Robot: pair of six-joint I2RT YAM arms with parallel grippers.
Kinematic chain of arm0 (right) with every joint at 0, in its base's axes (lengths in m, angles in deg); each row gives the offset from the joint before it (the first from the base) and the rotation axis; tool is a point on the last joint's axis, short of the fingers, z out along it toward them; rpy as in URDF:
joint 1: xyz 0 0 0.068 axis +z
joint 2: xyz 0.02 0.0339 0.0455 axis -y
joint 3: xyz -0.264 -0.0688 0 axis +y
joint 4: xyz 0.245 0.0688 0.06 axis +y
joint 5: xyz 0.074 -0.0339 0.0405 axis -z
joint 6: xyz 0.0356 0 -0.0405 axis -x
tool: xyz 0 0 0 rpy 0 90 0
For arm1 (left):
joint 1: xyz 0 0 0.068 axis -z
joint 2: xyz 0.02 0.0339 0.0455 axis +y
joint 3: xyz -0.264 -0.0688 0 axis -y
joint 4: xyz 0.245 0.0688 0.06 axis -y
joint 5: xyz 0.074 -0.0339 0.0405 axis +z
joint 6: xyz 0.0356 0 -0.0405 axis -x
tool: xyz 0 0 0 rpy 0 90 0
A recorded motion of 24 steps. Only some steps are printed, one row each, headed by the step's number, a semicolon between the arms.
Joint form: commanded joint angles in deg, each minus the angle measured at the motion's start. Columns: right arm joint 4, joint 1, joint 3, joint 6, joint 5, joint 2; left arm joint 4, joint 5, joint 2, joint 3, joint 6, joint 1.
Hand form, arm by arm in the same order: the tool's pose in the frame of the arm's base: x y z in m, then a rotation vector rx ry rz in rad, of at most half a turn. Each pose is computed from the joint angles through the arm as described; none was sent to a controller.
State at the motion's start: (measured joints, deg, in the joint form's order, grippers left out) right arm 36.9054 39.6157 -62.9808 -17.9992 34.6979 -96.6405; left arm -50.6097 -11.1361 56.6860 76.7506 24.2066 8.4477
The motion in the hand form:
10: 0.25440 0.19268 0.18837 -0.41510 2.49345 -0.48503; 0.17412 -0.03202 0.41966 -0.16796 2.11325 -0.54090
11: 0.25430 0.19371 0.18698 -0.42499 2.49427 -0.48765; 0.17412 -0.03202 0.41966 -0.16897 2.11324 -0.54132
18: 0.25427 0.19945 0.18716 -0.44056 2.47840 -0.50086; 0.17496 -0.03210 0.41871 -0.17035 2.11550 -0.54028
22: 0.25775 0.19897 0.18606 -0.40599 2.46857 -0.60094; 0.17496 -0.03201 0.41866 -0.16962 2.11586 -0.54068
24: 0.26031 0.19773 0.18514 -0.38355 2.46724 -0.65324; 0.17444 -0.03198 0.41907 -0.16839 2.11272 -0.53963
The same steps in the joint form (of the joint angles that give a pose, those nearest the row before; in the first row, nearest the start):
10: -1.00 1.14 1.46 2.21 -0.24 0.43; 1.04 -0.10 -0.61 -0.55 -0.37 -0.27
11: -1.10 1.29 1.46 2.44 -0.25 0.15; 1.04 -0.10 -0.61 -0.55 -0.32 -0.27
18: -1.08 2.16 0.65 2.59 0.73 -0.60; 1.16 -0.05 -0.52 -0.72 -0.30 -0.28
22: 1.77 2.02 -1.03 0.95 4.61 -2.25; 1.15 -0.12 -0.52 -0.73 -0.34 -0.32
24: 3.51 1.71 -1.99 -0.12 6.43 -3.22; 1.21 -0.05 -0.63 -0.73 -0.39 -0.29

